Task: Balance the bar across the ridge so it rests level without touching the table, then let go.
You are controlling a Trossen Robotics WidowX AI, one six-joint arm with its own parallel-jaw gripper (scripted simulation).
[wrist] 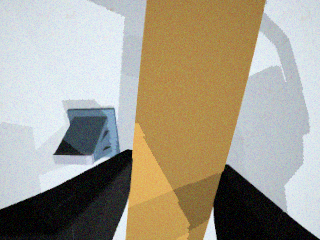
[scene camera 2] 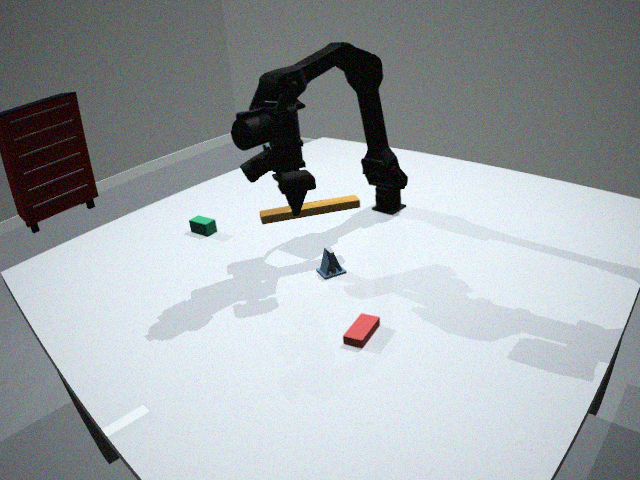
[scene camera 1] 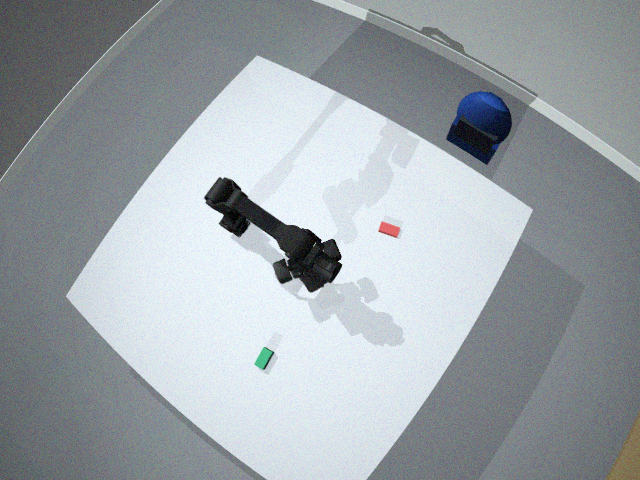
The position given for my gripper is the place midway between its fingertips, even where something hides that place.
Observation:
My gripper (scene camera 2: 294,212) carries an orange bar (scene camera 2: 284,213). I also see a red block (scene camera 2: 359,333).
The orange bar is seen too in the wrist view (wrist: 194,68). My gripper also shows in the wrist view (wrist: 175,166) and in scene camera 1 (scene camera 1: 310,267). The wrist view does not show the red block: it is out of frame.

